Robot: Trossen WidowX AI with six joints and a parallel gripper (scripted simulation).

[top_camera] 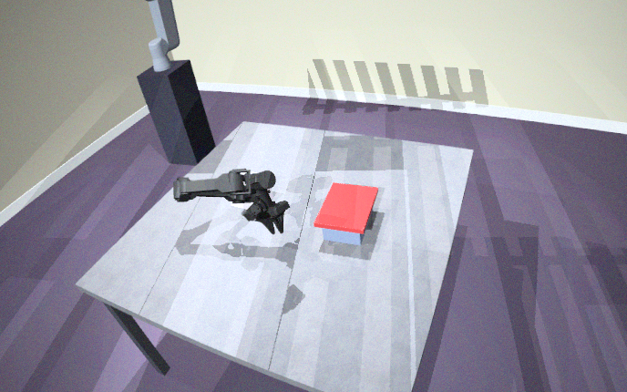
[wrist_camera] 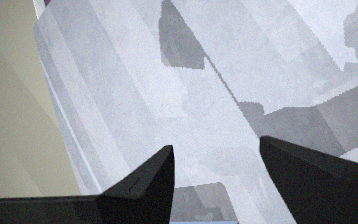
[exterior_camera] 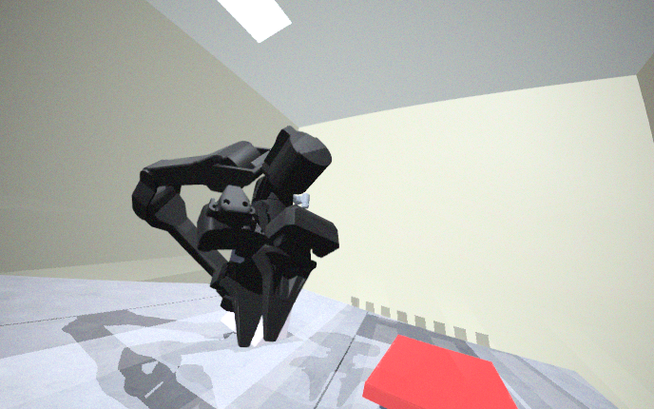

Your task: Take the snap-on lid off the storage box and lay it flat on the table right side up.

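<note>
My gripper tip is 25 cm to the right of the red lid, 17 cm short of it and 6 cm above it. From my gripper tip the other things lie so: pale blue storage box 25 cm to the left, 17 cm ahead, 11 cm below.
</note>
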